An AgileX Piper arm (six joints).
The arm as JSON. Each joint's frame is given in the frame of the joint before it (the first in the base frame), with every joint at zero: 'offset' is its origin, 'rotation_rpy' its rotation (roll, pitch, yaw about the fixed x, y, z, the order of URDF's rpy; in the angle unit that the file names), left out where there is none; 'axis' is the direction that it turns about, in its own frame. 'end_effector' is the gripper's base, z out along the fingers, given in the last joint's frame.
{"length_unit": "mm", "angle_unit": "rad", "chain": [
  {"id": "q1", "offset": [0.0, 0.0, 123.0], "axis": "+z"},
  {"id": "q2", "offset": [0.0, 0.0, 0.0], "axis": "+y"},
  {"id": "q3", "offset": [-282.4, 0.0, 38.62], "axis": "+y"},
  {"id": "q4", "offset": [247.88, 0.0, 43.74], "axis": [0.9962, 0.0, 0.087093]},
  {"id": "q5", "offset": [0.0, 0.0, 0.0], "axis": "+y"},
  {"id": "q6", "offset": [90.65, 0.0, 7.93], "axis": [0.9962, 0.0, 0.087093]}
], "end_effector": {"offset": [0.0, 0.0, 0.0], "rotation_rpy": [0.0, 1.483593, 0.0]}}
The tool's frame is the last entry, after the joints.
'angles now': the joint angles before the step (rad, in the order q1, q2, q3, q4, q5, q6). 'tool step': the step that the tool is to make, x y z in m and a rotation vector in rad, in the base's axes. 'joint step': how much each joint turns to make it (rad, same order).
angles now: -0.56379, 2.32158, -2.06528, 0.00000, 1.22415, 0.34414
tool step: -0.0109, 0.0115, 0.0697, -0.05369, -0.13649, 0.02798
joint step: 0.00189, -0.14499, 0.00024, 0.03506, 0.00115, -0.03038
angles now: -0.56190, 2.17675, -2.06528, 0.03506, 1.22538, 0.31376
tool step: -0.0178, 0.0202, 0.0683, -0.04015, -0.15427, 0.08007
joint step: 0.00192, -0.14755, 0.00042, 0.07909, 0.00069, -0.08052
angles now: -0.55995, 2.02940, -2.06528, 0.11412, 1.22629, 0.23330
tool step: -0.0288, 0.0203, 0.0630, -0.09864, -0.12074, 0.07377
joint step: -0.00009, -0.14612, 0.00007, 0.02281, 0.00089, -0.08143
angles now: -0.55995, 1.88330, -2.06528, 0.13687, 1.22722, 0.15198
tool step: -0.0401, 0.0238, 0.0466, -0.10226, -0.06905, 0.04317
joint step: -0.00002, -0.16440, 0.06008, -0.01319, -0.00110, -0.06093
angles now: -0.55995, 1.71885, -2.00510, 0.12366, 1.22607, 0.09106
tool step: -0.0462, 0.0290, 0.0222, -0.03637, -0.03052, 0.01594
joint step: 0.00013, -0.18754, 0.14492, -0.00009, -0.00004, -0.02165
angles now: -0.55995, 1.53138, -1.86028, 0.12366, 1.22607, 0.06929
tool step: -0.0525, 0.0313, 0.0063, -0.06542, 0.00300, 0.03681
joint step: -0.00008, -0.21019, 0.18581, -0.01578, -0.00118, -0.06138
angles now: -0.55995, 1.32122, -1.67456, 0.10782, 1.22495, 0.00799
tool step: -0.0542, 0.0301, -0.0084, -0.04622, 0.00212, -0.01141
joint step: 0.00004, -0.21952, 0.19981, -0.03855, -0.00239, -0.00794
